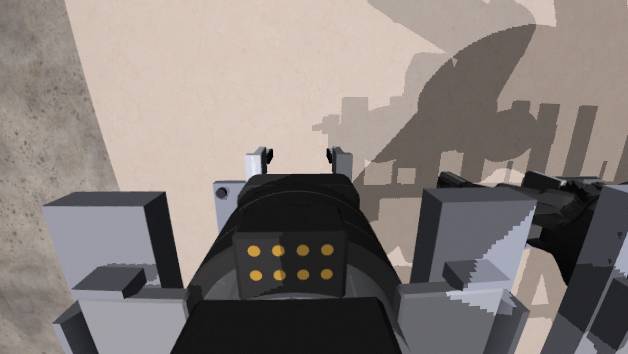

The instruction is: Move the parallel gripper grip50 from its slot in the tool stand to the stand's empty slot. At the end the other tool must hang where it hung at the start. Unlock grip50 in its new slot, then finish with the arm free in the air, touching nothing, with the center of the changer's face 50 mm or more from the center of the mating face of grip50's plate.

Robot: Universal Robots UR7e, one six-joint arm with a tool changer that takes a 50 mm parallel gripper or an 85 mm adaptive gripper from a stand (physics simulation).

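Frame: origin at the arm's base, x down, y right, z back, level; centimetres.
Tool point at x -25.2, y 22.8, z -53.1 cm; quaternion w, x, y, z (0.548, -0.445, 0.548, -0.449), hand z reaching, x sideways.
Note:
Offsets run from my tool point to a thing's top centre. "spot": to the spot under its first point. Level surfaces: height alone.
The parallel gripper grip50 @(spot: dx +4.2, dy -0.9, dz +3.9 cm) (299, 206) hangs in its slot of the tool stand (100, 235), between two grey uprights. My gripper (299, 156) is this grip50; its two fingers stand apart, open, with bare table showing between them. Its black contact block with two rows of gold contacts faces up. The black changer (285, 327) shows at the bottom centre, just in front of the contact block; it hides the mating face, so I cannot tell whether the two touch. The other tool, the adaptive gripper (562, 237), hangs in the neighbouring slot at the right, partly hidden. The empty slot does not show.
A grey foot plate @(spot: dx +30.3, dy +12.4, dz -4.5 cm) (220, 205) with a dark bolt lies behind grip50 at its left. Another grey upright @(spot: dx +4.2, dy -11.2, dz +0.0 cm) (592, 240) stands at the right edge, close beside the adaptive gripper. Dark shadows of the arm and stand fall across the beige table @(dx +31.5 cm) (200, 90). Stone floor (40, 125) shows left.

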